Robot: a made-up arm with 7 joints.
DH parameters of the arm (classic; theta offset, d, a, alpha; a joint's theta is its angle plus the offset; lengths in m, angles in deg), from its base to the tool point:
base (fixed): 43.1 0 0.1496 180
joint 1: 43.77 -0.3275 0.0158 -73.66
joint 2: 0 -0.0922 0.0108 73.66
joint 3: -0.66 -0.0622 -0.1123 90
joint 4: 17.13 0 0.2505 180
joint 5: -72.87 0.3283 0.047 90
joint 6: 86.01 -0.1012 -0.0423 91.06
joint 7: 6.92 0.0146 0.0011 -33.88
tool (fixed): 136.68 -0.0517 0 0
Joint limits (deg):
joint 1: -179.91..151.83
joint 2: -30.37..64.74
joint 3: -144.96..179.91
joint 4: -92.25..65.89
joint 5: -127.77..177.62
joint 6: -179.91..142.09
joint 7: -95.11..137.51
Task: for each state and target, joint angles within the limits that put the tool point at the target. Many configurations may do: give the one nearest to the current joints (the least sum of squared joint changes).
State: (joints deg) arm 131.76 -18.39 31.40 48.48 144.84 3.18 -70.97
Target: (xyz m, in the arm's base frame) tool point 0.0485 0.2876 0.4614
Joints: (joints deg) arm 113.40 -30.37 55.11 22.00 135.11 -37.61 -55.84
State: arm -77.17 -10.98 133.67 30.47 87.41 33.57 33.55
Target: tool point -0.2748 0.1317 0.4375
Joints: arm -55.08 -11.37 167.87 13.68 89.03 29.64 36.68
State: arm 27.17 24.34 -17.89 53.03 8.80 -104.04 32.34
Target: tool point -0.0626 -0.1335 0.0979
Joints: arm 50.64 15.72 9.10 50.48 14.76 -99.47 34.45
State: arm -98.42 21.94 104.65 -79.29 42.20 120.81 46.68
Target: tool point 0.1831 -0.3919 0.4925
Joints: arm -117.71 39.46 97.39 -74.75 38.51 124.15 44.48
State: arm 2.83 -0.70 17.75 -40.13 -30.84 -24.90 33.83
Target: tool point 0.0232 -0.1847 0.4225
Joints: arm 13.13 6.13 40.79 -33.98 -58.48 -7.93 32.40
